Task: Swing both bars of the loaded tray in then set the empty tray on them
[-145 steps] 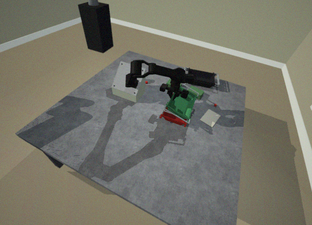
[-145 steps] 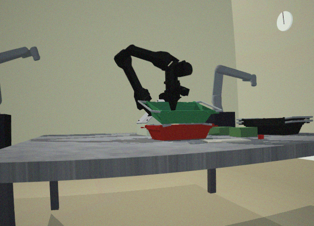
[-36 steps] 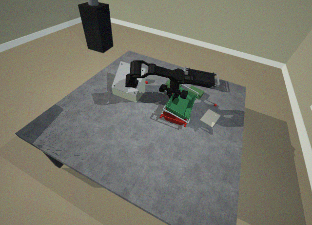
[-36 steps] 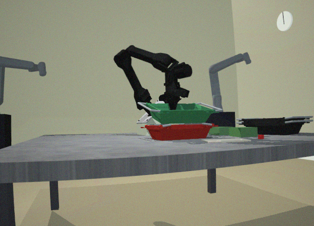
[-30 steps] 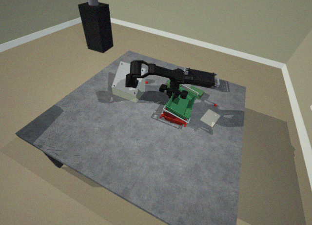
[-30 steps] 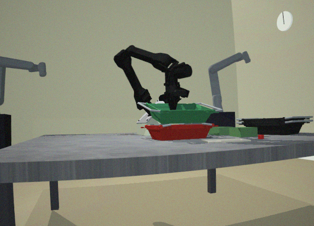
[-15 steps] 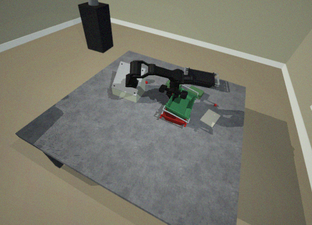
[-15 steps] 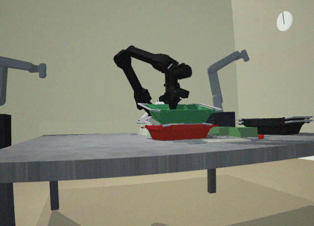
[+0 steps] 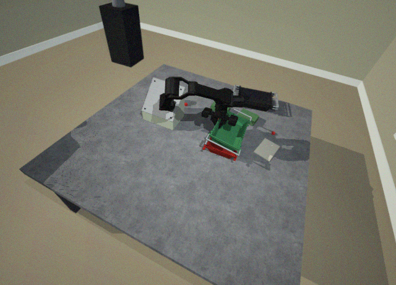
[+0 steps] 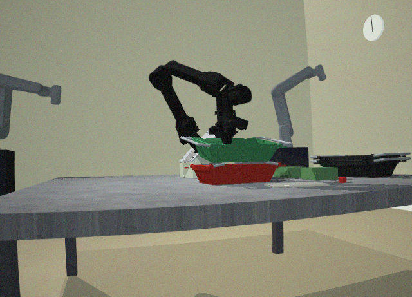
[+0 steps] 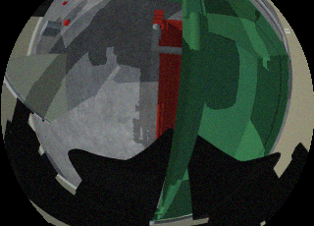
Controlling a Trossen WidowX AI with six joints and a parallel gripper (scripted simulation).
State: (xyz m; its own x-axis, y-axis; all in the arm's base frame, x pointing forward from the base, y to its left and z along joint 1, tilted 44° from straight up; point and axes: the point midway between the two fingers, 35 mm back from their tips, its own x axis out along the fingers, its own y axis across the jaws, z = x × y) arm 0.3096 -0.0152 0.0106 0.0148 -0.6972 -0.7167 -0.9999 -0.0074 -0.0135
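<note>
The green tray is 7 cm ahead of my gripper tip and 2 cm above it. Round my gripper tip: pale flat card (30 cm ahead, 7 cm to the left, 10 cm below); small red cube (32 cm ahead, 22 cm to the left, 9 cm below).
</note>
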